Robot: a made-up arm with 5 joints. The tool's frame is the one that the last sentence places.
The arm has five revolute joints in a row. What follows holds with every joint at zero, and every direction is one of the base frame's. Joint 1 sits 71 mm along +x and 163 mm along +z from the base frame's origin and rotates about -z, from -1.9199 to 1.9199 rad. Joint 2 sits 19 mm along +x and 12 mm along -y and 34 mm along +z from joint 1 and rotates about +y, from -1.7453 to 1.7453 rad. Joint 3 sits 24 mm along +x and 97 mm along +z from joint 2 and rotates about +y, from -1.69 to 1.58 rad. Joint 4 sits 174 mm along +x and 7 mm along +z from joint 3 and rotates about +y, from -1.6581 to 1.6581 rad. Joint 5 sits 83 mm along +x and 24 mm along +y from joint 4 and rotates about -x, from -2.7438 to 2.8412 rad. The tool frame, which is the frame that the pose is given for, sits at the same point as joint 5; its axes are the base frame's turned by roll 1.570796, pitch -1.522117 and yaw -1.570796 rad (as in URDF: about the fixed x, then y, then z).
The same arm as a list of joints. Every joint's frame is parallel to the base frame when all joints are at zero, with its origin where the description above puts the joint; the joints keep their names.
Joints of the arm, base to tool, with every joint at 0 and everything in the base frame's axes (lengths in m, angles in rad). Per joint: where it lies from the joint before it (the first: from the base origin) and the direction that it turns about. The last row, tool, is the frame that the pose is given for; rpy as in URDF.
joint 1: offset 0.071 0 0.163 axis -z
joint 2: offset 0.019 -0.012 0.034 axis +y
joint 3: offset 0.024 0 0.097 axis +y
joint 4: offset 0.174 0 0.007 axis +y
joint 5: offset 0.083 0.024 0 axis -x
tool: offset 0 0 0 rpy 1.5708 -1.5221 -1.5708
Joint limits (rad, base to tool): -1.9199..1.9199 -1.7453..1.7453 -1.69..1.58 -1.6581..1.6581 -2.7438..2.8412

